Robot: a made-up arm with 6 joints. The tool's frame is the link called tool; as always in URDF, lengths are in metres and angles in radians. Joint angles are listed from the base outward.
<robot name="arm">
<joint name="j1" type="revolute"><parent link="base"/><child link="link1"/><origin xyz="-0.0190 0.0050 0.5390"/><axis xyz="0 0 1"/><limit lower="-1.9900" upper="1.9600"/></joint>
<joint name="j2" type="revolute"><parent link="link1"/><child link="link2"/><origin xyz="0.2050 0.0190 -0.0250"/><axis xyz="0 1 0"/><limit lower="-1.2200" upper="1.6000"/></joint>
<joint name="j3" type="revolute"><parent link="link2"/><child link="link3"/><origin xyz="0.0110 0.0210 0.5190"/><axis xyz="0 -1 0"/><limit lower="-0.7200" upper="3.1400"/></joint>
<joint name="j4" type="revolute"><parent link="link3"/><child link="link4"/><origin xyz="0.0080 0.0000 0.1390"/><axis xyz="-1 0 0"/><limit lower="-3.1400" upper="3.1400"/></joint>
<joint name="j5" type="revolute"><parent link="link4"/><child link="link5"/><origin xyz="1.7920 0.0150 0.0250"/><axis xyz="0 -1 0"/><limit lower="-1.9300" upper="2.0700"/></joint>
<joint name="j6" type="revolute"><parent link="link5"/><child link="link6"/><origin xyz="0.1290 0.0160 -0.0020"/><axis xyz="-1 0 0"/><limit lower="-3.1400" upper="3.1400"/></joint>
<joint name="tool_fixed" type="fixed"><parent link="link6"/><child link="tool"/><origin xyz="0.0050 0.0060 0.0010" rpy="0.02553 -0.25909 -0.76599"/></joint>
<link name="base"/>
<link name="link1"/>
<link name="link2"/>
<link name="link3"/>
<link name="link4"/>
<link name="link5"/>
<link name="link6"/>
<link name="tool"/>
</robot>
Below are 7 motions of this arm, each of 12 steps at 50 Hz.
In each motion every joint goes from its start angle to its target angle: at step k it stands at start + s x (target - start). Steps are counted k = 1, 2, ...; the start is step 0. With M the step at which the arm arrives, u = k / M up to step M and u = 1 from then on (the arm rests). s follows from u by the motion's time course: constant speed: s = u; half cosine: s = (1 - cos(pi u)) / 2; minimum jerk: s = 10 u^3 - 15 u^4 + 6 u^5.
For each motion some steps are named. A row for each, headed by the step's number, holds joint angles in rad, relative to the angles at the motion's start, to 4 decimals.
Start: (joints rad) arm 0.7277 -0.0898 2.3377 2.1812 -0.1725 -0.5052
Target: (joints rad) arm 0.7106 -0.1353 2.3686 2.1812 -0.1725 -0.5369
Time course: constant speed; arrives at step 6
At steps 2, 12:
2: -0.0057 -0.0152 0.0103 0.0000 0.0000 -0.0106
12: -0.0171 -0.0455 0.0309 0.0000 0.0000 -0.0317

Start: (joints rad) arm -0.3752 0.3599 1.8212 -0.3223 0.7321 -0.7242
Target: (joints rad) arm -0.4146 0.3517 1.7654 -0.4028 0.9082 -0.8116
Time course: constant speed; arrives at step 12
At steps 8, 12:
8: -0.0263 -0.0055 -0.0372 -0.0537 0.1174 -0.0583
12: -0.0394 -0.0082 -0.0558 -0.0805 0.1761 -0.0874

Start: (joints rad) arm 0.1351 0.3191 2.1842 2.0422 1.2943 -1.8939
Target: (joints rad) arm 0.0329 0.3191 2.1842 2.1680 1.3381 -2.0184
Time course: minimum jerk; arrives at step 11
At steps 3, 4, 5, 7, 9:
3: -0.0132 0.0000 0.0000 0.0162 0.0056 -0.0161
4: -0.0262 0.0000 0.0000 0.0323 0.0112 -0.0320
5: -0.0424 0.0000 0.0000 0.0522 0.0182 -0.0517
7: -0.0760 0.0000 0.0000 0.0935 0.0326 -0.0925
9: -0.0976 0.0000 0.0000 0.1202 0.0418 -0.1189

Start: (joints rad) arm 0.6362 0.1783 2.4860 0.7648 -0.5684 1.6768
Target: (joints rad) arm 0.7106 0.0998 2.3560 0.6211 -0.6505 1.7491
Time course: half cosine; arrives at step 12
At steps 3, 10, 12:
3: 0.0109 -0.0115 -0.0190 -0.0210 -0.0120 0.0106
10: 0.0694 -0.0732 -0.1213 -0.1341 -0.0766 0.0675
12: 0.0744 -0.0785 -0.1300 -0.1437 -0.0821 0.0723

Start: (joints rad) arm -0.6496 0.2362 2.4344 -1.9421 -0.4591 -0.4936
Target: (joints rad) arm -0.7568 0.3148 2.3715 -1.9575 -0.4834 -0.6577
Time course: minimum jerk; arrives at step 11
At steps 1, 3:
1: -0.0007 0.0005 -0.0004 -0.0001 -0.0002 -0.0011
3: -0.0138 0.0101 -0.0081 -0.0020 -0.0031 -0.0212

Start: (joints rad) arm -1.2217 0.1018 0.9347 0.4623 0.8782 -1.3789
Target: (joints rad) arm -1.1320 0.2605 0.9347 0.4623 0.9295 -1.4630
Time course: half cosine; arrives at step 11
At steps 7, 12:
7: 0.0635 0.1123 0.0000 0.0000 0.0363 -0.0595
12: 0.0897 0.1587 0.0000 0.0000 0.0513 -0.0841

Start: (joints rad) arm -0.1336 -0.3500 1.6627 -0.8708 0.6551 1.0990
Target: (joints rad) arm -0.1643 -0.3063 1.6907 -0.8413 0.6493 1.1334
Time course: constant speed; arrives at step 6
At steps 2, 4, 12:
2: -0.0102 0.0146 0.0093 0.0098 -0.0019 0.0115
4: -0.0205 0.0291 0.0187 0.0197 -0.0039 0.0229
12: -0.0307 0.0437 0.0280 0.0295 -0.0058 0.0344

